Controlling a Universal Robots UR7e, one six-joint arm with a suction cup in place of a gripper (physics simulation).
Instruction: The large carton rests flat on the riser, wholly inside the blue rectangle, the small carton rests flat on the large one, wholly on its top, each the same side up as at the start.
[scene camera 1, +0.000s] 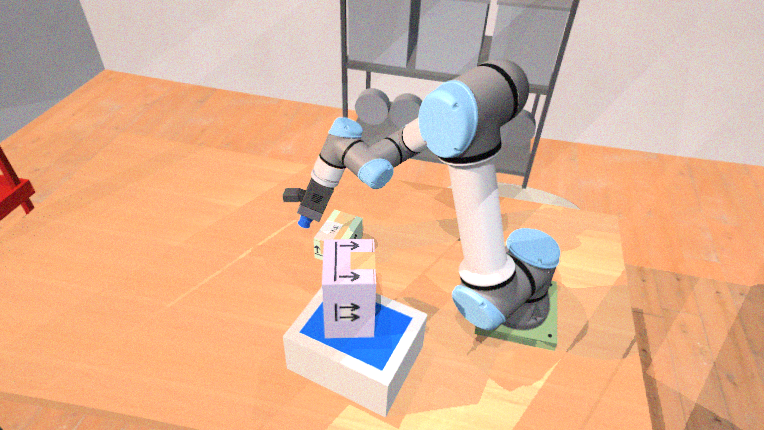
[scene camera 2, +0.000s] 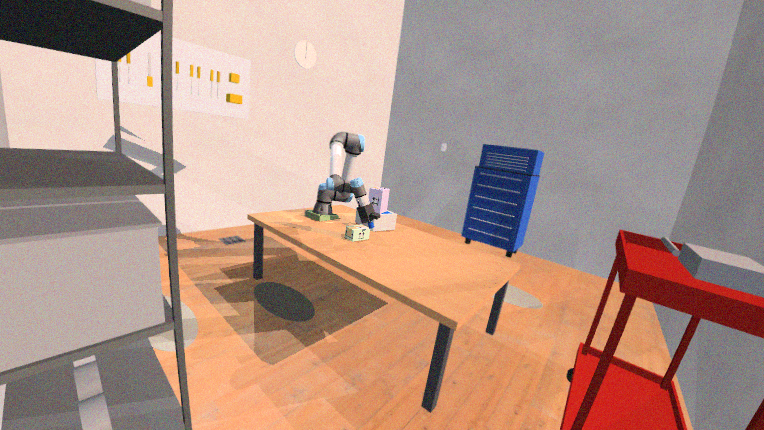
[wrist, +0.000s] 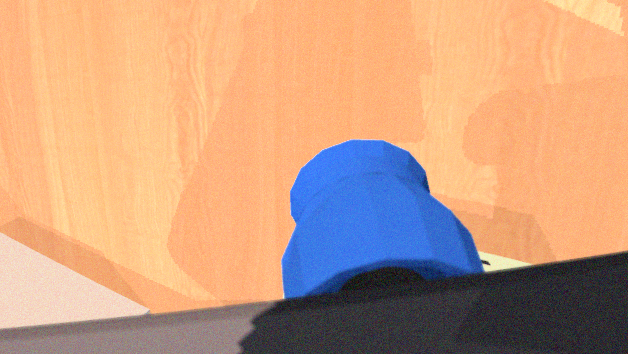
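Note:
The large lilac carton (scene camera 1: 349, 309) (scene camera 2: 379, 199) stands upright on the white riser (scene camera 1: 334, 367) (scene camera 2: 389, 222) (wrist: 45, 295), over the blue rectangle (scene camera 1: 387, 341). Its visible front bottom edge lies inside the blue; its rear base is hidden. The small pale green carton (scene camera 1: 352, 228) (scene camera 2: 356, 232) (wrist: 502, 262) sits flat on the table beside the riser, with tan tape and a white label on top and arrows pointing up on its side. My blue suction cup (scene camera 1: 304, 221) (scene camera 2: 371, 226) (wrist: 361, 157) is tilted, beside the small carton and apart from it, holding nothing.
The wooden table (scene camera 1: 187, 320) (scene camera 2: 417, 259) carries the riser and my arm's green base plate (scene camera 1: 515, 338) (scene camera 2: 319, 216). A grey shelf rack (scene camera 1: 344, 58) (scene camera 2: 170, 160), a red trolley (scene camera 1: 13, 197) (scene camera 2: 689, 296) and a blue tool cabinet (scene camera 2: 499, 205) stand off the table.

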